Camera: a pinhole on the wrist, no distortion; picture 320 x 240 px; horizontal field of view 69.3 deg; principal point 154.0 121.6 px. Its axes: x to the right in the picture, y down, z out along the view. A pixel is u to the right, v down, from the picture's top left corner.
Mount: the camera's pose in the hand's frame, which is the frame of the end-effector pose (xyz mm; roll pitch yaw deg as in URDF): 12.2 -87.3 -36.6 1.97 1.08 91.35
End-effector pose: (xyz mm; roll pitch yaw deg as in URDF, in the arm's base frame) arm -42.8 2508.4 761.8 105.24 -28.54 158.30
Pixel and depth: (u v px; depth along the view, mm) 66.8 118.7 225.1
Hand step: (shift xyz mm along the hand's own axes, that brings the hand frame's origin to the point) 24.7 -167.6 189.8
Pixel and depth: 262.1 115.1 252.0
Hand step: 25.0 35.4 212.7
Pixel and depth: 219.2 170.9 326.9
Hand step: -48.4 9.6 290.7
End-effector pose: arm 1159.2 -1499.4 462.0 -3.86 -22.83 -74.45
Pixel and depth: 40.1 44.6 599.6
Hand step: 238.8 -365.8 561.2
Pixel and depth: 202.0 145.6 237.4
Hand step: -5.5 -34.0 200.5
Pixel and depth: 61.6 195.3 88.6
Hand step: -12.1 -121.6 53.6
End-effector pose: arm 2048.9 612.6 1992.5 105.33 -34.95 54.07
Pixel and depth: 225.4 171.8 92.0
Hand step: -5.3 -57.6 55.5
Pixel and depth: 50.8 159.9 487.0
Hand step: -46.7 -296.6 456.9
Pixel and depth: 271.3 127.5 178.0
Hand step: 11.6 6.2 139.7
